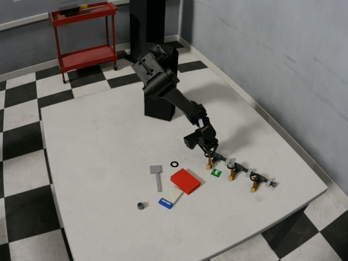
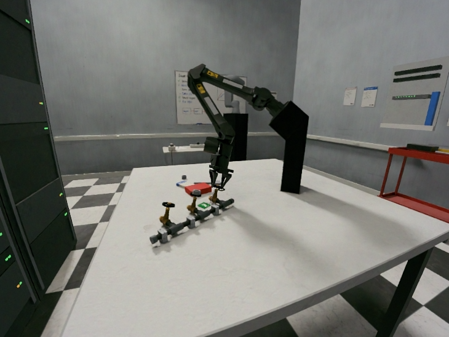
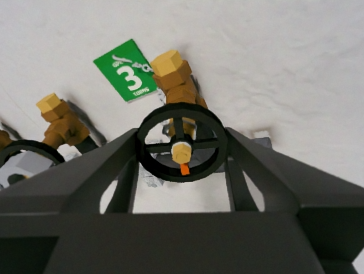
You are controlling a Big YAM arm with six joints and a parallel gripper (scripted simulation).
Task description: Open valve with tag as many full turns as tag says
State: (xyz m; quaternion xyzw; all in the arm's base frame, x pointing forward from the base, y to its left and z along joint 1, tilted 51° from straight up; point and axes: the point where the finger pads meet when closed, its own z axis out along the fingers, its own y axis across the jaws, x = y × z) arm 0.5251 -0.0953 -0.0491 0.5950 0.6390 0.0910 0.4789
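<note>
Right now my hand is 80 mm above the green tag, 70 mm short of it and 20 mm to the left of it. Also, from my hand: grey t-shaped tool (230 mm to the right, 130 mm behind, 80 mm below); then card (280 mm to the right, 70 mm below, 10 mm ahead); then red box (160 mm to the right, 70 mm below).
</note>
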